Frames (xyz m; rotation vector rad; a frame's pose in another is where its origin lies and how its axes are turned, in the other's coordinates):
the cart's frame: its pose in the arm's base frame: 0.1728 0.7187 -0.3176 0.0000 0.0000 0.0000
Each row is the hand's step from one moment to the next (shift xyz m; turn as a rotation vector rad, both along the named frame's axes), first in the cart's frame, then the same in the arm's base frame.
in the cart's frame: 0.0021 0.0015 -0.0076 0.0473 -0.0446 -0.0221
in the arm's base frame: 0.0021 0.0015 -0.0076 0.0473 -0.0446 -0.0221
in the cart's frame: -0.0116 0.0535 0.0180 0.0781 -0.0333 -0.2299
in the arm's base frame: -0.0116 0.0535 0.0180 0.0781 -0.0333 -0.2299
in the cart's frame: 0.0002 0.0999 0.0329 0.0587 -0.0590 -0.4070
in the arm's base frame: 0.0002 0.0999 0.0329 0.0587 -0.0590 -0.4070
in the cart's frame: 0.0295 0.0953 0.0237 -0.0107 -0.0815 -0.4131
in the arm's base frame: 0.0295 0.0953 0.0237 -0.0107 -0.0815 -0.4131
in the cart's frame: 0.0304 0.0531 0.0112 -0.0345 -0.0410 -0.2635
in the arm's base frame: 0.0304 0.0531 0.0112 -0.0345 -0.0410 -0.2635
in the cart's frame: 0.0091 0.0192 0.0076 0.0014 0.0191 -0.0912
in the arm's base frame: 0.0091 0.0192 0.0076 0.0014 0.0191 -0.0912
